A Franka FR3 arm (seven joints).
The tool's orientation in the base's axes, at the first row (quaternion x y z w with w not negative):
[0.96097, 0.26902, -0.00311, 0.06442]
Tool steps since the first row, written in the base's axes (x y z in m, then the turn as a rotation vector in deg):
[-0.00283, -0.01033, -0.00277, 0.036, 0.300, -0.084]
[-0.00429, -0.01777, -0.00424, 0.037, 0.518, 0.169]
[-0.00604, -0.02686, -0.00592, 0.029, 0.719, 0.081]
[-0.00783, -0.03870, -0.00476, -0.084, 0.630, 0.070]
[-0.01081, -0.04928, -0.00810, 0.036, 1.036, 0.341]
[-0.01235, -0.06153, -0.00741, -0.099, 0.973, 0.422]
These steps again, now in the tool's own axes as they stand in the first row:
[-0.00764, 0.00695, 0.00396, 0.189, -0.246, 0.047]
[-0.01268, 0.01231, 0.00631, 0.292, -0.399, -0.232]
[-0.01880, 0.01890, 0.00907, 0.393, -0.584, -0.170]
[-0.02650, 0.02814, 0.00935, 0.251, -0.568, -0.151]
[-0.03438, 0.03516, 0.01391, 0.552, -0.817, -0.467]
[-0.04205, 0.04482, 0.01472, 0.401, -0.824, -0.543]

